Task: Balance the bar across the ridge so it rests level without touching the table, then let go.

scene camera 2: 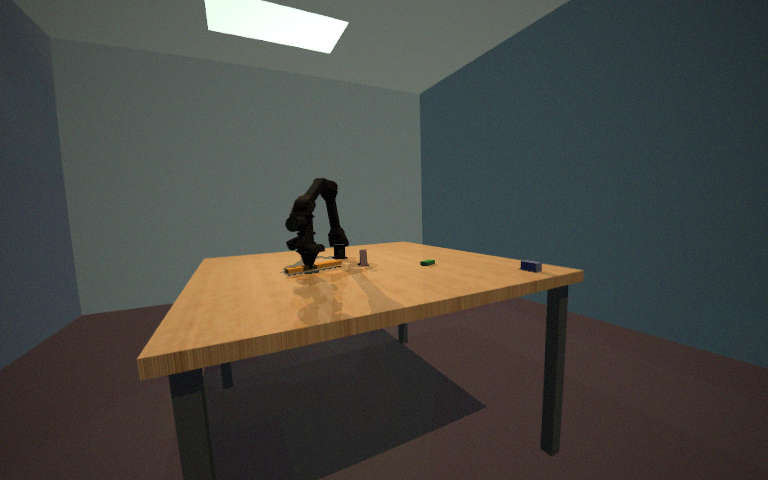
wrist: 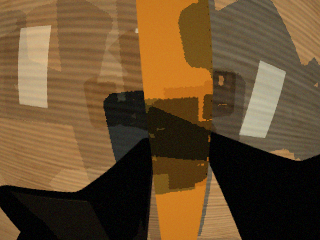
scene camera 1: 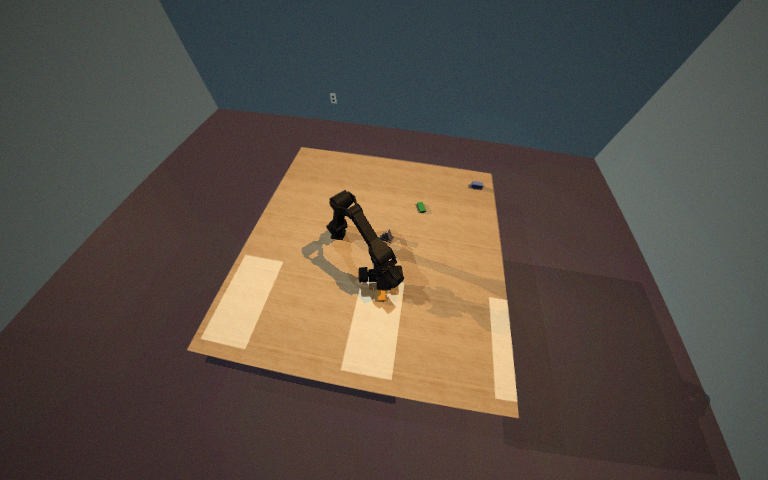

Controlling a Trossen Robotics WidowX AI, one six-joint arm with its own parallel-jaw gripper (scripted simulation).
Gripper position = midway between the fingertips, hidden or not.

My gripper (scene camera 2: 308, 267) carries an orange bar (wrist: 175, 50).
